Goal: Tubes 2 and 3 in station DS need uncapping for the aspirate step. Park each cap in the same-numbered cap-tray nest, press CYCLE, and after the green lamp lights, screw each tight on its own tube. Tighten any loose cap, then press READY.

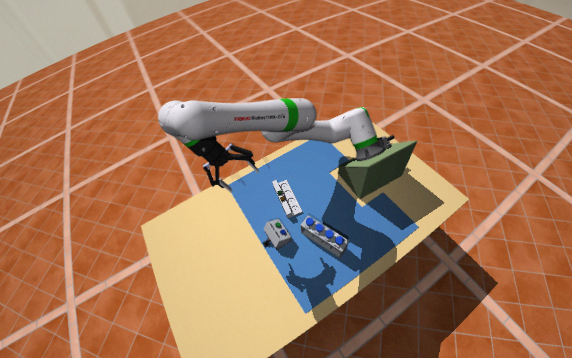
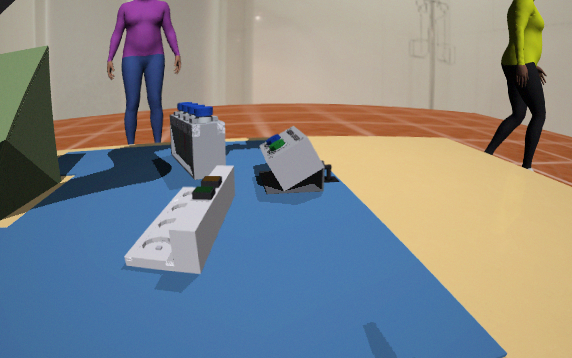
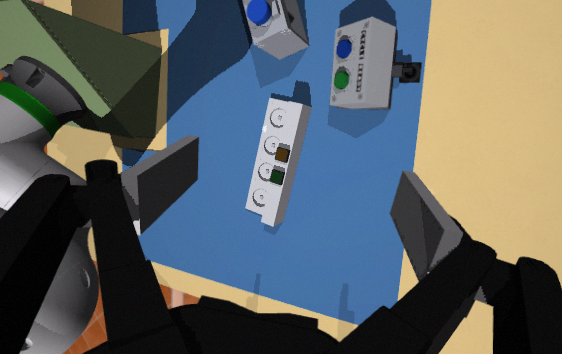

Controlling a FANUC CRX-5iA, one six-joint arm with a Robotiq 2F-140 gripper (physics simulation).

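Note:
Station DS, a grey rack, holds several tubes with blue caps on top; whether any is loose cannot be told. The white cap tray has empty round nests. Its amber lamp and green lamp look dark. The button box carries blue CYCLE and green READY. My gripper is open and empty, high above the mat's edge beyond the tray's lamp-side end.
The green wedge-shaped arm base stands beside the blue mat on the yellow table. A black bracket sticks out behind the button box. Two people stand beyond the table.

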